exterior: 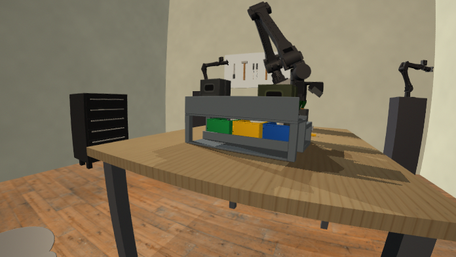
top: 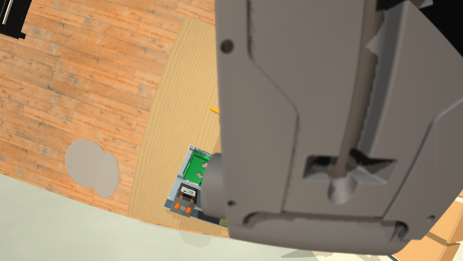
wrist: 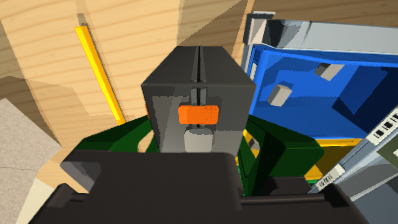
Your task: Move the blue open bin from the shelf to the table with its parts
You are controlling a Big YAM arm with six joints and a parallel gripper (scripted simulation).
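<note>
Right now the grey case is 30 mm below my hand. From my hand the other things lie so: yellow rod: 170 mm behind, 90 mm to the right, 90 mm below; yellow bin: 140 mm ahead, 130 mm to the right, 50 mm below; blue open bin: 160 mm ahead, 20 mm to the right, 50 mm below.
</note>
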